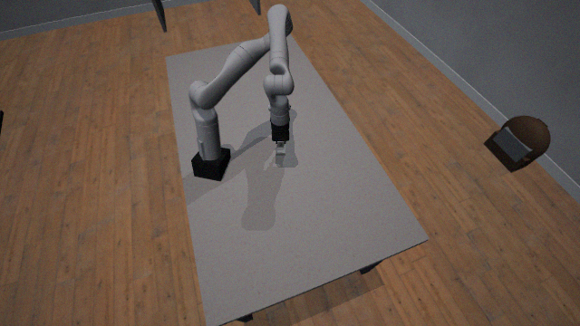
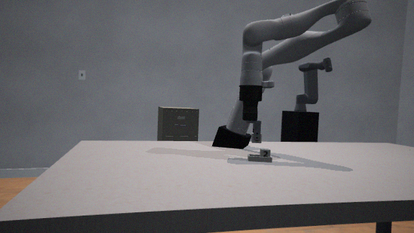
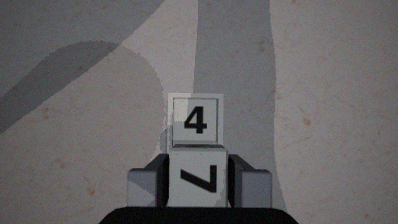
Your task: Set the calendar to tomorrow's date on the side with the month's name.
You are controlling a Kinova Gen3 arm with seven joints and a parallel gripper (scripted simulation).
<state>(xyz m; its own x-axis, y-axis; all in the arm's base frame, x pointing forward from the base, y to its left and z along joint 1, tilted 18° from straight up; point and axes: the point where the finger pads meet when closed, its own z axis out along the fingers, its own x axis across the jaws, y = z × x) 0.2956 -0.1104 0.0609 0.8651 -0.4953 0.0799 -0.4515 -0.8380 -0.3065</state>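
The calendar tray is 10 mm to the left of my hand and 80 mm below it. Also, from my hand: digit cube (10 mm below).
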